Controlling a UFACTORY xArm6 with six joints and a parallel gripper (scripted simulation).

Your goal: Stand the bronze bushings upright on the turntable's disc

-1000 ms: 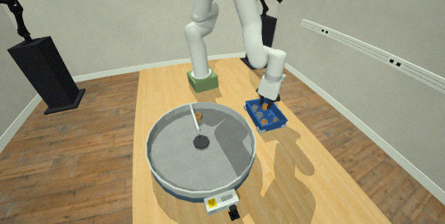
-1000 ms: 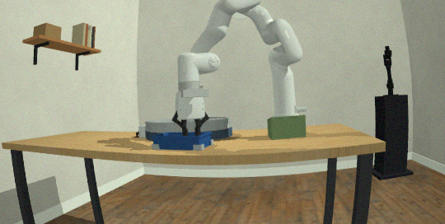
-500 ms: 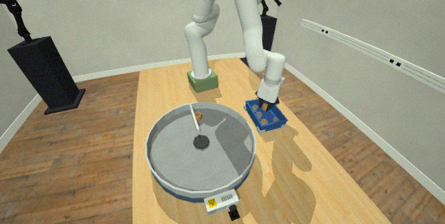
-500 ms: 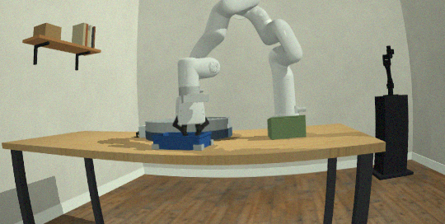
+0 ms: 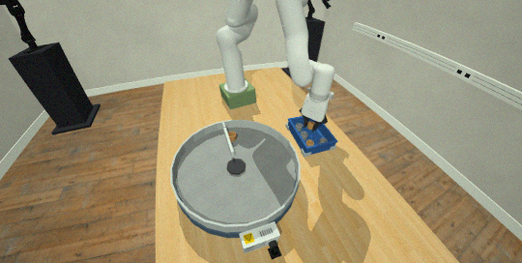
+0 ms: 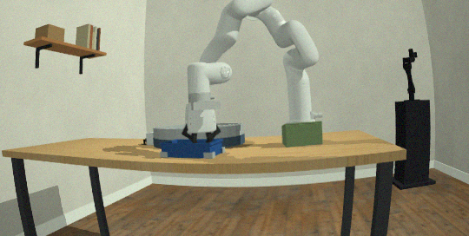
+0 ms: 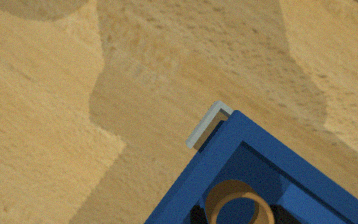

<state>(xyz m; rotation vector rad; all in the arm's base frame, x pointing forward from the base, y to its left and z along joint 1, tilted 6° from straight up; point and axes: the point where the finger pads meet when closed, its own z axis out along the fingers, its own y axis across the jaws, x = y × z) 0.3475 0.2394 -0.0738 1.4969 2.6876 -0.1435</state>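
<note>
Now: the blue crate 50 mm ahead of my hand, 30 mm to the right of it and 10 mm below it. From my hand the other things lie so: grey disc (390 mm to the right, 120 mm ahead, 20 mm above).
</note>
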